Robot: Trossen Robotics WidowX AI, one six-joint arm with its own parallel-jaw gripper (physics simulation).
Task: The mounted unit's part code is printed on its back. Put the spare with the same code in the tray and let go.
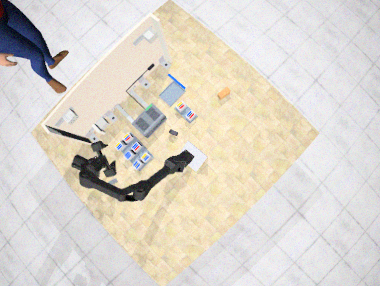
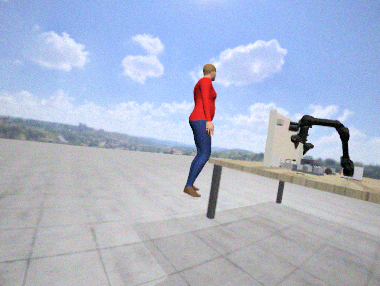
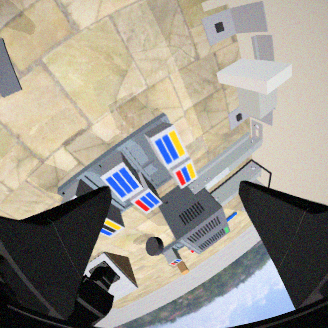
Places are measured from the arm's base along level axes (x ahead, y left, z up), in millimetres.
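Pixels of known places: gripper, fingertip midpoint: [image 1: 111,152] [image 2: 299,151] [image 3: 175,190]; arm's base, link origin: [image 1: 187,156] [image 2: 348,173] [image 3: 103,273].
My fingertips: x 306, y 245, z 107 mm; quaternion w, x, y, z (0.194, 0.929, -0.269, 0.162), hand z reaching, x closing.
For each thing: its top centre in the pictures, then the offset to it from my fingertips. "spot": a spot on its surface instead.
- grey rack, surface spot: [image 3: 159,119] spot: dx +38, dy -24, dz -134 mm
- blue-blue-yellow, top centre: [image 3: 174,153] [image 1: 119,145] dx +22, dy -46, dz -82 mm
- red-blue-yellow, top centre: [image 3: 185,174] [image 1: 127,137] dx +19, dy -106, dz -94 mm
- red-blue-blue, top centre: [image 3: 147,201] [image 1: 135,146] dx -55, dy -100, dz -94 mm
- label, surface spot: [image 3: 111,226] spot: dx -127, dy -94, dz -93 mm
- pale blue tray, top centre: [image 1: 172,93] dx +3, dy -465, dz -137 mm
- grey vented machine, surface spot: [image 3: 195,215] spot: dx -12, dy -180, dz -65 mm
- dark cylinder, top centre: [image 3: 157,253] [image 1: 172,131] dx -160, dy -295, dz -97 mm
- orange block, top centre: [image 3: 185,272] [image 1: 224,92] dx -231, dy -647, dz -97 mm
My gripper [image 1: 105,158] [image 2: 301,146] [image 3: 175,190] is open and empty, above the table on the near side of the grey rack [image 3: 159,119]. Spares with striped labels stand in the rack: one blue-blue-yellow [image 3: 170,147], one with three blue stripes [image 3: 121,181], one red-blue-yellow [image 3: 185,175] and one red-blue-blue [image 3: 146,200]. Another label [image 3: 111,226] is partly behind the left finger. A white boxy unit [image 1: 101,124] [image 3: 255,75] sticks out from the wall panel; no code shows on it. The pale blue tray [image 1: 171,94] has a blue edge and lies beyond the grey vented machine.
The grey vented machine [image 1: 149,120] [image 3: 195,215] stands between rack and tray. Two more striped blocks [image 1: 185,111] stand near the tray. A dark cylinder [image 1: 173,132] [image 3: 154,246], an orange block [image 1: 223,93] [image 3: 182,267] and the upright wall panel [image 1: 107,75] [image 2: 273,137] also show.
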